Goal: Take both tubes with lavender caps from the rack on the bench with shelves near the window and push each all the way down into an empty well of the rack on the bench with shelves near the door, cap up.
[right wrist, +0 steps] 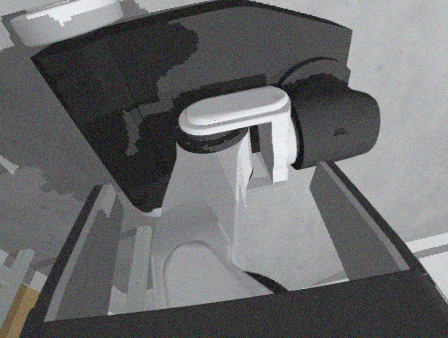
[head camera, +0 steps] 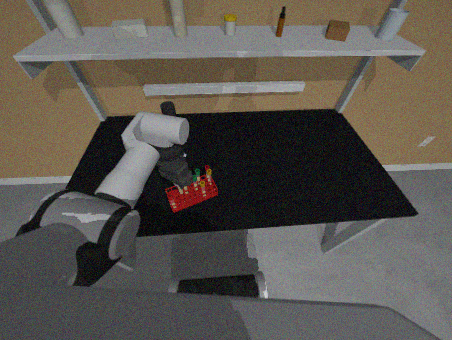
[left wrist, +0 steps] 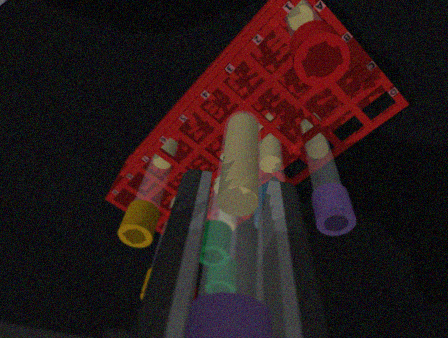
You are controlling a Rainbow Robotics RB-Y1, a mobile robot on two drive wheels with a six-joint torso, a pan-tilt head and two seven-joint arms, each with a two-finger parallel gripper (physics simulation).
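Seen in the pictures: left gripper, between the fingertips: [head camera: 179, 185] [left wrist: 236, 197]; right gripper, between the fingertips: [right wrist: 218, 185]; robot's base, origin of its link: [head camera: 218, 294].
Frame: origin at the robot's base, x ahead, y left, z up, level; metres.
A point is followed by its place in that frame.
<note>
My left gripper [head camera: 188, 186] {x 0.269, y 0.109, z 0.912 m} [left wrist: 236, 197] {x 0.269, y 0.109, z 0.912 m} is shut on a tube with a lavender cap [left wrist: 230, 317] {x 0.259, y 0.116, z 0.960 m}. The tube's pale lower end shows between the fingertips in the left wrist view, above the red rack [head camera: 188, 202] {x 0.265, y 0.096, z 0.792 m} [left wrist: 359, 50] {x 0.276, y 0.172, z 0.819 m}. A second tube with a lavender cap [left wrist: 334, 210] {x 0.319, y 0.134, z 0.881 m} stands in the rack, at the right of the left wrist view. The held tube is too small to make out clearly in the head view. My right gripper [right wrist: 218, 185] {x -0.236, y -0.213, z 0.577 m} is open and empty, away from the bench top. A second rack does not show.
Tubes with red [left wrist: 321, 55] {x 0.247, y 0.150, z 0.881 m}, yellow [left wrist: 138, 224] {x 0.292, y 0.039, z 0.880 m} and green [left wrist: 216, 242] {x 0.322, y 0.070, z 0.879 m} caps stand in the rack around the left fingers. The rack stands on the black bench top [head camera: 280, 160] {x 0.491, y -0.355, z 0.762 m}. A shelf [head camera: 210, 49] {x 0.638, y -0.024, z 1.219 m} with bottles and boxes spans above the bench's back.
</note>
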